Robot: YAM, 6 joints.
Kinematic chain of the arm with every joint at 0, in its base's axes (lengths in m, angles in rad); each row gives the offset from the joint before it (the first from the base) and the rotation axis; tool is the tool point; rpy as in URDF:
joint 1: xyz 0 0 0.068 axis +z
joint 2: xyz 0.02 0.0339 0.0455 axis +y
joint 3: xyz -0.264 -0.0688 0 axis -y
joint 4: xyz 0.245 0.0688 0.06 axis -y
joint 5: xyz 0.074 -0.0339 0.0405 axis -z
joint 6: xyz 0.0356 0 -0.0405 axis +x
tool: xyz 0 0 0 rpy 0 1.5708 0
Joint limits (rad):
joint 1: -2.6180..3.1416
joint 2: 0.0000..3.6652
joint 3: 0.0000..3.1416
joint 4: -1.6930..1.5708
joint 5: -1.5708..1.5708
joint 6: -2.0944..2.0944
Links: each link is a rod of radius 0.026 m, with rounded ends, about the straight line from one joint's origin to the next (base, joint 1, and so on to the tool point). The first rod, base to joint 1, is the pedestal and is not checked.
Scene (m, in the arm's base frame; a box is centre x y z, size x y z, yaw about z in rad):
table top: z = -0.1
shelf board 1: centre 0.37 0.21 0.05 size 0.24 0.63 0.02 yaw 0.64
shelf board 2: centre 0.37 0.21 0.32 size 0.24 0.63 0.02 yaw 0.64
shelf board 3: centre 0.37 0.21 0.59 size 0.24 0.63 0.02 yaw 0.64
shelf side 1: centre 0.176 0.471 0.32 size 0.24 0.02 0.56 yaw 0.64
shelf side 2: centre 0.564 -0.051 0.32 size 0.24 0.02 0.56 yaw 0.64
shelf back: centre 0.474 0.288 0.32 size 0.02 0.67 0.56 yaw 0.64
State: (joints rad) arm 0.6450 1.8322 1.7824 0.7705 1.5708 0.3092
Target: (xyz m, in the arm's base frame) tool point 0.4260 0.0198 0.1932
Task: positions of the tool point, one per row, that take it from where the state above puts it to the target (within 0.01 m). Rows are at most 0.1 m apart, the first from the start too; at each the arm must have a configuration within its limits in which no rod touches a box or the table.
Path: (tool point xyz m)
1: 0.3274 0.1315 0.4775
2: 0.3052 0.0640 0.4843
3: 0.2707 0.0074 0.4855
4: 0.2278 -0.0362 0.4812
5: 0.1806 -0.0660 0.4714
6: 0.1328 -0.0825 0.4566
7: 0.1769 -0.0921 0.4224
8: 0.2146 -0.0976 0.3823
9: 0.2448 -0.0991 0.3376
10: 0.2667 -0.0972 0.2901
11: 0.2799 -0.0925 0.2414
12: 0.2843 -0.0857 0.1932
13: 0.3612 -0.0433 0.1993
14: 0.4260 0.0198 0.1932

